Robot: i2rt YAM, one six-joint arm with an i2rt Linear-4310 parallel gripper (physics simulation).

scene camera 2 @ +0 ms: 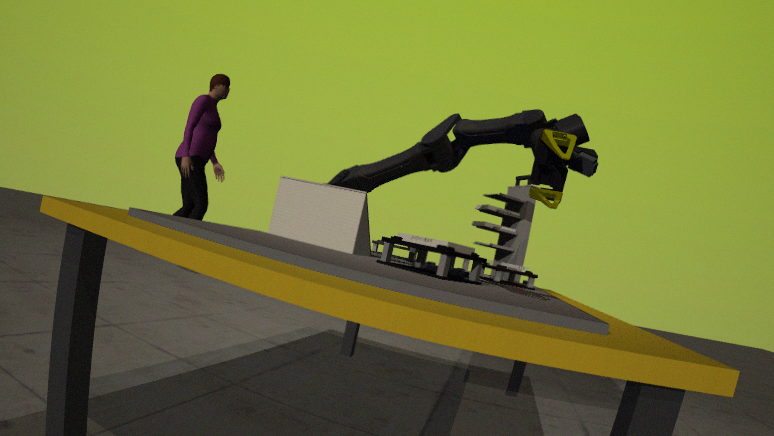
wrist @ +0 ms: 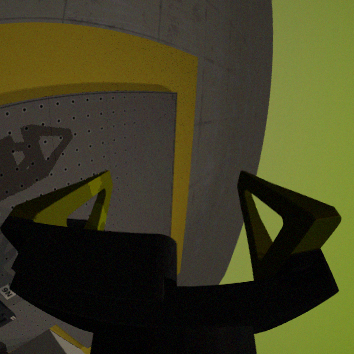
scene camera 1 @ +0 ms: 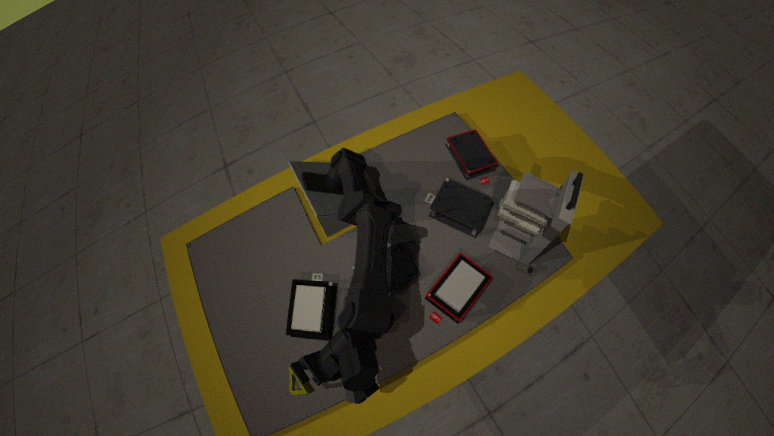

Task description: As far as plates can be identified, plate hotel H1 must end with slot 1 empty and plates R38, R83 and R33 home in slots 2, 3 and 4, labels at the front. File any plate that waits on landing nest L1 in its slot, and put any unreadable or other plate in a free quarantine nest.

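Places are measured from the arm's base along level axes (x ahead, y left, z up), in millimetres.
Pixels of known places: gripper, fingertip midpoint: point(scene camera 2: 559, 184) point(wrist: 174, 177) point(scene camera 1: 307, 385); arm's base, link origin: point(scene camera 2: 327, 216) point(scene camera 1: 331, 185).
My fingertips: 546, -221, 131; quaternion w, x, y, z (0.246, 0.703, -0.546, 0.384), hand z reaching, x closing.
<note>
Ahead of a thing's pixels: the offset from my fingertips to its middle, as dx, dy, dz. "*": to the spot under its first point.
My gripper point(scene camera 2: 552, 172) point(wrist: 174, 177) is open and empty, high above the table's near corner; in scene camera 1 the arm hides one finger. A pale plate {-210, +36, -145} point(scene camera 1: 308, 307) point(scene camera 2: 422, 238) lies on the black nest L1 {* -164, -31, -151} point(scene camera 1: 292, 331). Another pale plate {-110, +449, -154} point(scene camera 1: 459, 282) point(scene camera 2: 511, 267) lies on a red-rimmed nest {* -110, +369, -161} point(scene camera 1: 434, 297). Plate hotel H1 {-168, +700, -24} point(scene camera 1: 564, 216) point(scene camera 2: 523, 222) stands at the far end; pale plates seem to lie on its two middle visible shelves, with labels unreadable. The lettering on the L1 plate is too small to read.
An empty black nest {-333, +568, -164} point(scene camera 1: 461, 205) and an empty red-rimmed nest {-510, +708, -179} point(scene camera 1: 472, 151) lie near the hotel. A black nest {-245, +278, -193} point(scene camera 1: 404, 265) is partly hidden beneath the arm. A pale sloped block point(scene camera 2: 319, 213) stands beside the arm base. A person point(scene camera 2: 203, 129) stands behind the table.
</note>
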